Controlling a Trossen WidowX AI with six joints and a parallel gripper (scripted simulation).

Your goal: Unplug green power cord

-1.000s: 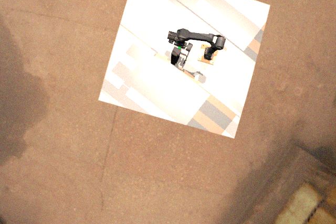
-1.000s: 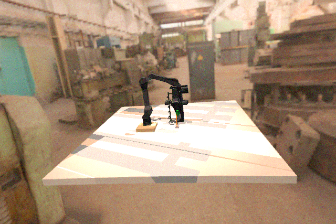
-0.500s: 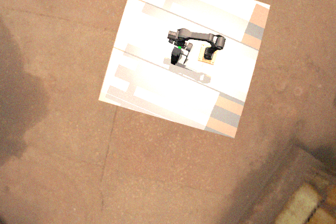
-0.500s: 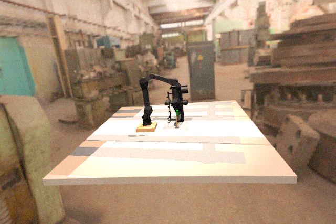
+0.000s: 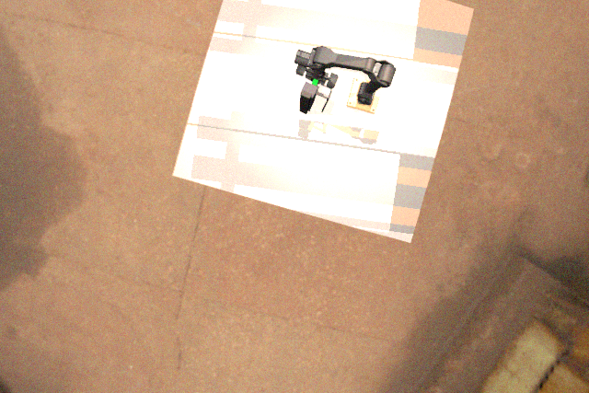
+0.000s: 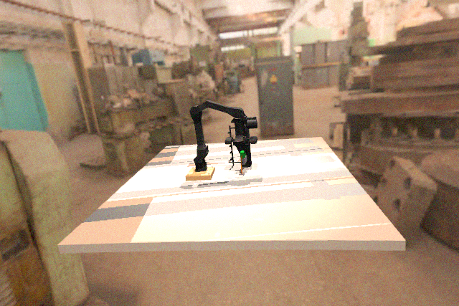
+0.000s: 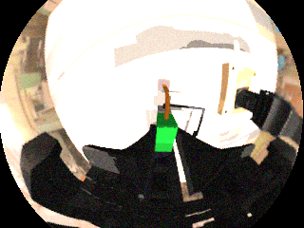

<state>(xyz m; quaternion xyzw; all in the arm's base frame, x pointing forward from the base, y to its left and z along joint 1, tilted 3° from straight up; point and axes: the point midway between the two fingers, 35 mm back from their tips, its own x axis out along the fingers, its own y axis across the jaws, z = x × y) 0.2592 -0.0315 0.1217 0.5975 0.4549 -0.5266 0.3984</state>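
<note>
The green plug is 30 mm to the left of my gripper tip.
</note>
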